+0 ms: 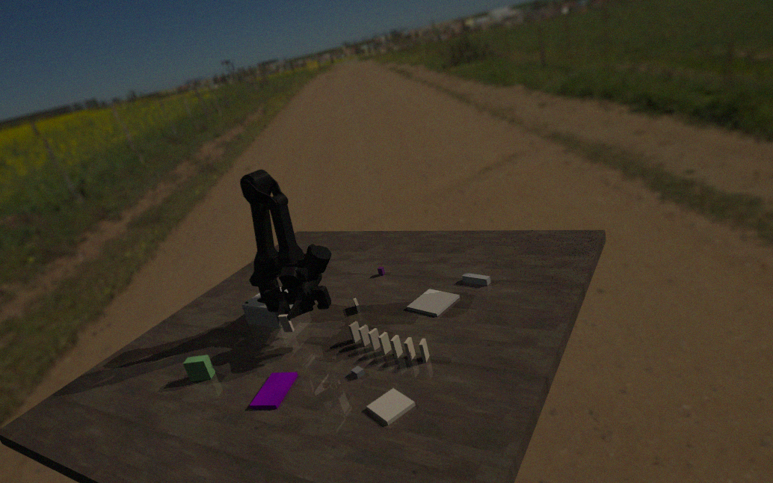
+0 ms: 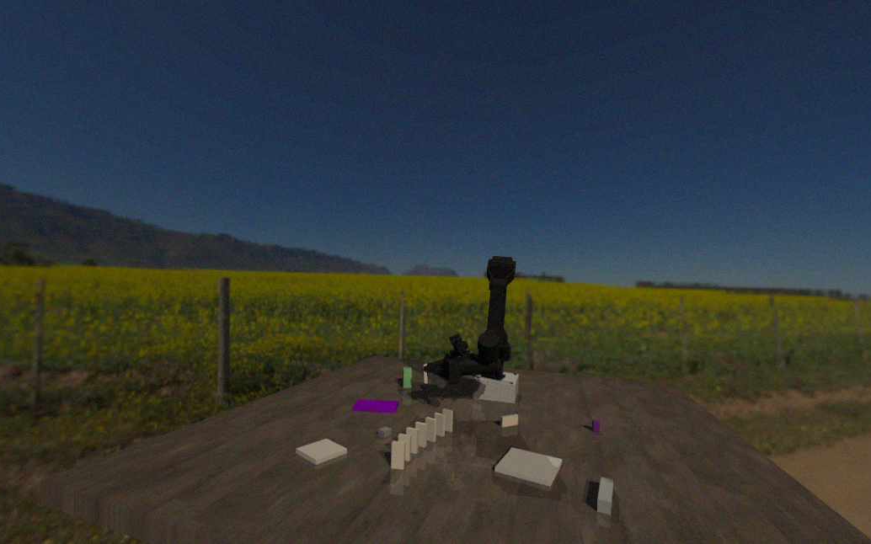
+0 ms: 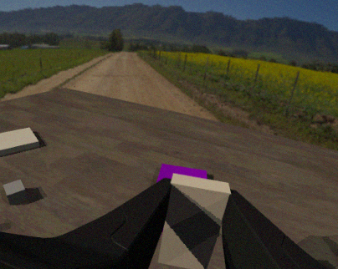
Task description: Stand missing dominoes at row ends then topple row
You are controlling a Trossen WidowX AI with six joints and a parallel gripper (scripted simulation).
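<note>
My gripper tip is 12 cm to the left of the purple flat tile, 12 cm above it and 6 cm short of it. From my gripper tip the other things lie so: white flat plate 35 cm to the left, 20 cm ahead, 12 cm below; then small grey cube 21 cm ahead, 11 cm below, 1 cm to the left; then green cube 19 cm behind, 17 cm to the right, 9 cm below.
</note>
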